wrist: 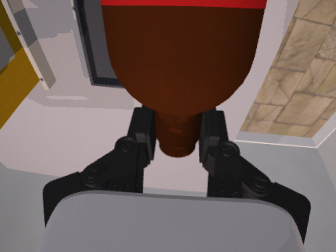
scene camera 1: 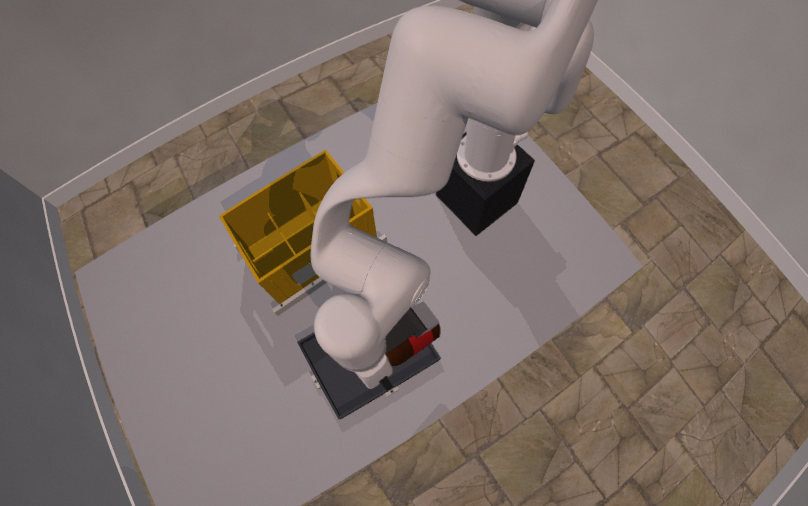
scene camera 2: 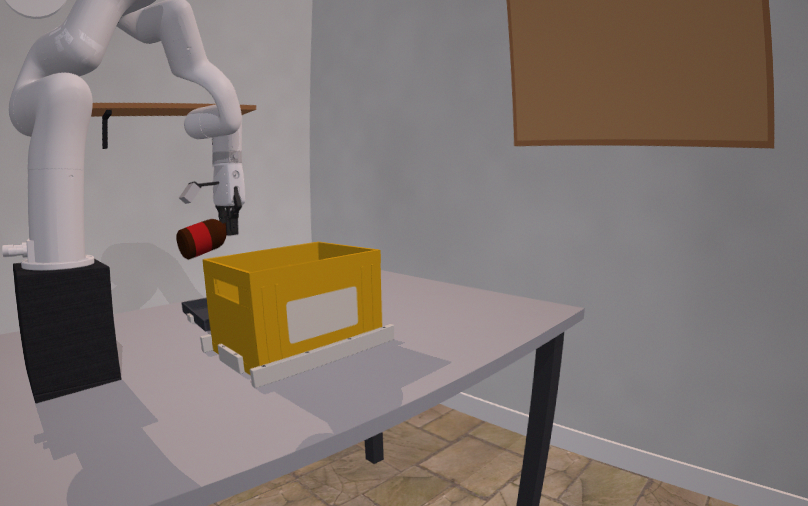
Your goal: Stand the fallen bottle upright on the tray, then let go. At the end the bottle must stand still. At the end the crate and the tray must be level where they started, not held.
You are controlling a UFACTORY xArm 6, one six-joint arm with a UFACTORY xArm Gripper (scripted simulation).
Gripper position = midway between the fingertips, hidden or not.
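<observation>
A brown bottle (scene camera 2: 195, 240) is here, and I find the bottle (scene camera 1: 411, 346) from another view, as well as the bottle (wrist: 180, 66) in the view from my wrist. I see a white base rail (scene camera 2: 290, 366), too. Then I have in sight a yellow crate (scene camera 1: 285, 199) and a dark tray (scene camera 1: 344, 390). As for myself, there is my gripper (scene camera 2: 229, 234), and the wrist view shows the gripper (wrist: 179, 105) as well.
</observation>
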